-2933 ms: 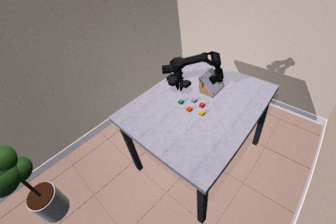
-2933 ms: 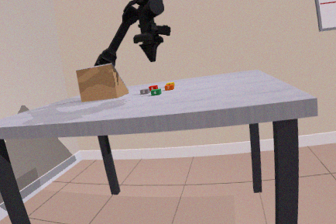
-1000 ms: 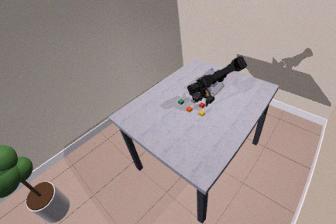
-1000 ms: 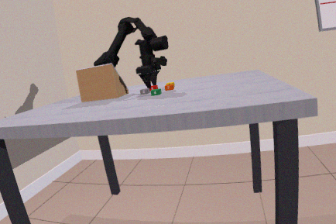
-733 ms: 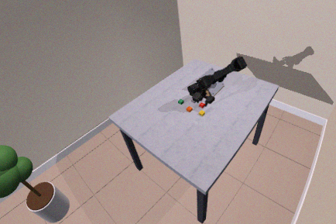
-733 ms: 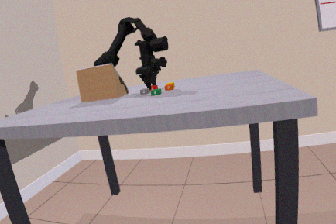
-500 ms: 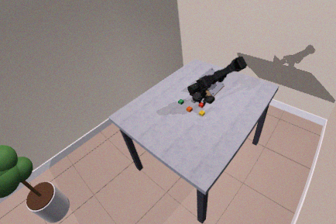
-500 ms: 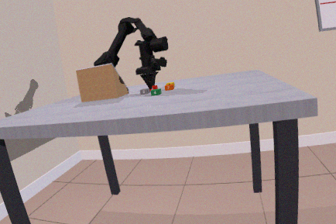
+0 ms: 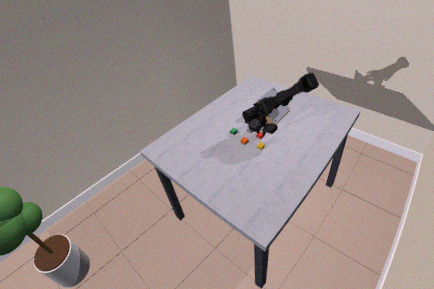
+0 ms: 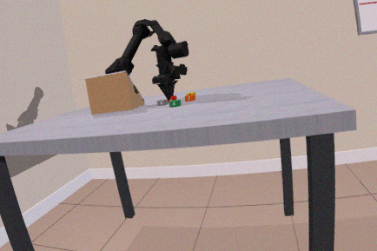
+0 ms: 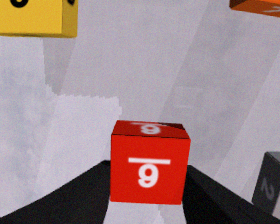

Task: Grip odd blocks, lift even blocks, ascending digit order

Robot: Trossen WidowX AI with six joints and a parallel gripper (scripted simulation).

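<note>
The orange block lies 90 mm ahead of my gripper tip and 40 mm to the right of it. The rest, counted from my gripper tip: grey block (80 mm to the right); then red block (10 mm ahead); then yellow block (70 mm ahead, 50 mm to the left).
</note>
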